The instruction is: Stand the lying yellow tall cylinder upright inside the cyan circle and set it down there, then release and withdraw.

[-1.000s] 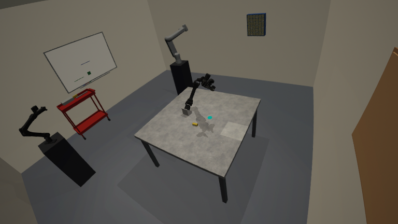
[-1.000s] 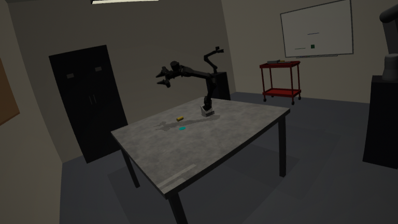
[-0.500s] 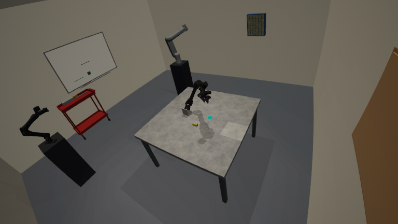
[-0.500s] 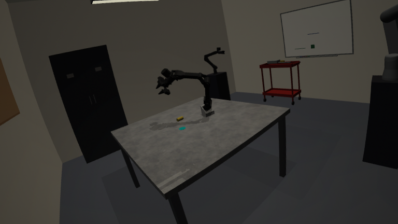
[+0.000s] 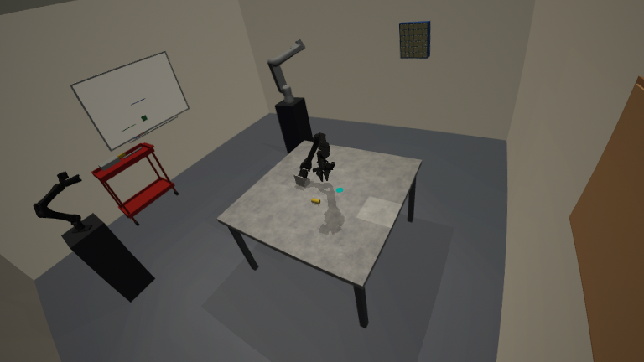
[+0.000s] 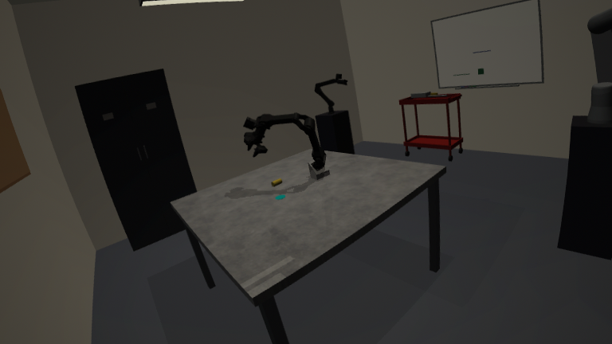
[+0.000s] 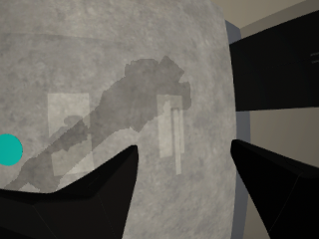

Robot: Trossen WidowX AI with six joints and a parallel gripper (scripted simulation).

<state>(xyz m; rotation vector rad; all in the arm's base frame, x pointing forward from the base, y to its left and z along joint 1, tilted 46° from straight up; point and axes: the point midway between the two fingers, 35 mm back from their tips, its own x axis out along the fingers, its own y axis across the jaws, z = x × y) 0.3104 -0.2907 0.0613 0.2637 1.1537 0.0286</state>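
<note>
Right now my gripper tip is 240 mm above the yellow tall cylinder, 130 mm past it and 10 mm to the right of it. Also, from my gripper tip: cyan circle: 250 mm below, 200 mm to the left, 20 mm behind.
</note>
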